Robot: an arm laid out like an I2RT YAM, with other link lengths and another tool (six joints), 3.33 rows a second.
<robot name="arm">
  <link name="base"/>
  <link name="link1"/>
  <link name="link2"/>
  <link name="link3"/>
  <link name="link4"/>
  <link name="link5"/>
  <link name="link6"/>
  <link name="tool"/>
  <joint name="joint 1" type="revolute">
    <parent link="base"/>
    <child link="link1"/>
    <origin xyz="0 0 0.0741" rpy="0 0 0"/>
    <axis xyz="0 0 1"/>
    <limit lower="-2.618" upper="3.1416"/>
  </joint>
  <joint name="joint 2" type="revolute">
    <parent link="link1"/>
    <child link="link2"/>
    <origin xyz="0.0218 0.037 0.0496" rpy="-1.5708 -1.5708 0"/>
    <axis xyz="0 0 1"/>
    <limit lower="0" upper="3.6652"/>
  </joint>
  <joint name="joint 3" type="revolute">
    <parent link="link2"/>
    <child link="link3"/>
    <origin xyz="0 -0.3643 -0.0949" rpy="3.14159 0 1.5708"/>
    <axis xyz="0 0 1"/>
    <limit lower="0" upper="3.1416"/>
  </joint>
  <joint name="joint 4" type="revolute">
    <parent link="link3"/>
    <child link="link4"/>
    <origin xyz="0.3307 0.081 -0.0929" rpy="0 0 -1.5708"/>
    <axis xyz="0 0 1"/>
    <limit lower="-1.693" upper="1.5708"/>
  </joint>
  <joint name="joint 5" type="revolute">
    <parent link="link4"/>
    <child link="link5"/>
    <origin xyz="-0.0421 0.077 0.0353" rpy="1.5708 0 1.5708"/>
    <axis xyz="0 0 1"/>
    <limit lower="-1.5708" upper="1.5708"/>
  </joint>
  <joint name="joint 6" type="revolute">
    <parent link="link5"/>
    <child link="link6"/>
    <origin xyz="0.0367 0 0.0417" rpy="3.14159 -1.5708 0"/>
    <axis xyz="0 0 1"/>
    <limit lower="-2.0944" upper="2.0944"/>
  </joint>
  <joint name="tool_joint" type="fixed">
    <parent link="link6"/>
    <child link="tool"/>
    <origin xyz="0.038 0.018 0.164" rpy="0.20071 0 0.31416"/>
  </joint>
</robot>
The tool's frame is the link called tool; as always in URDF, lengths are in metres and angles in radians.
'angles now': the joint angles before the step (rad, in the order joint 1, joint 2, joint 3, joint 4, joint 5, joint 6). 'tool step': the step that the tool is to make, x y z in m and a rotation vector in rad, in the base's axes. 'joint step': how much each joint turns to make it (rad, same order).
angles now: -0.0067, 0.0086, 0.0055, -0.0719, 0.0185, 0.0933
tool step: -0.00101, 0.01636, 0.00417, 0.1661, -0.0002, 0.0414
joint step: 0.0000, 0.0000, 0.0000, 0.0004, -0.0538, 0.1625
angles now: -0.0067, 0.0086, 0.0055, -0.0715, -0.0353, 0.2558
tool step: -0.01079, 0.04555, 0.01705, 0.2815, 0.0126, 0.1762
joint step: 0.0000, 0.0000, 0.0061, 0.0156, -0.1950, 0.2716
